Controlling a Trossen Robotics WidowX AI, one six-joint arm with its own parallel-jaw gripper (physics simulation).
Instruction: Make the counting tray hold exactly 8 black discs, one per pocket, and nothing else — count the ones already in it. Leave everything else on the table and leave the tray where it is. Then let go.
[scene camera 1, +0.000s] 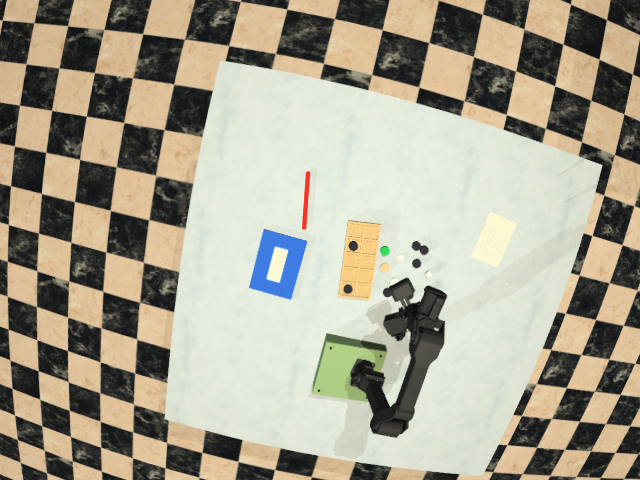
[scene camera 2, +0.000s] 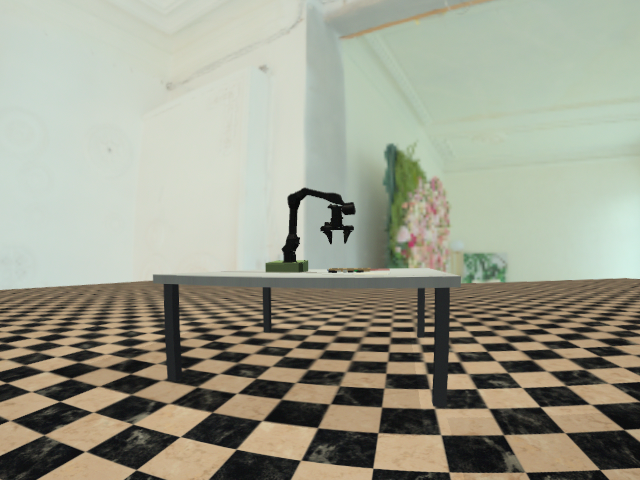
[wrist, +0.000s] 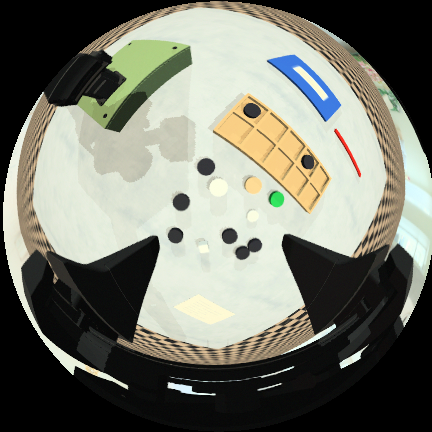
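Observation:
The tan counting tray (scene camera 1: 368, 262) (wrist: 257, 142) has two rows of pockets. One black disc (scene camera 1: 347, 289) (wrist: 252, 110) sits in a corner pocket at its end nearer the green base; another black disc (scene camera 1: 353, 245) (wrist: 308, 161) sits in the same row near the far end. Other pockets look empty. Several loose black discs lie beside the tray, including one disc (scene camera 1: 387, 292) (wrist: 206, 166), a second (wrist: 181, 202), a third (wrist: 175, 235), and a close group around one disc (scene camera 1: 416, 263) (wrist: 229, 236). My gripper (scene camera 1: 399, 308) (scene camera 2: 338, 242) (wrist: 221, 241) is open and empty, high above the table, hiding some discs in scene camera 1.
Near the tray lie a green disc (scene camera 1: 385, 250) (wrist: 276, 199), tan disc (scene camera 1: 384, 267) (wrist: 253, 185), cream disc (wrist: 218, 187), small white disc (scene camera 1: 400, 257) (wrist: 252, 216) and white cube (scene camera 1: 428, 274) (wrist: 203, 246). A blue panel (scene camera 1: 261, 263), red stick (scene camera 1: 306, 200) and paper (scene camera 1: 494, 239) lie farther out.

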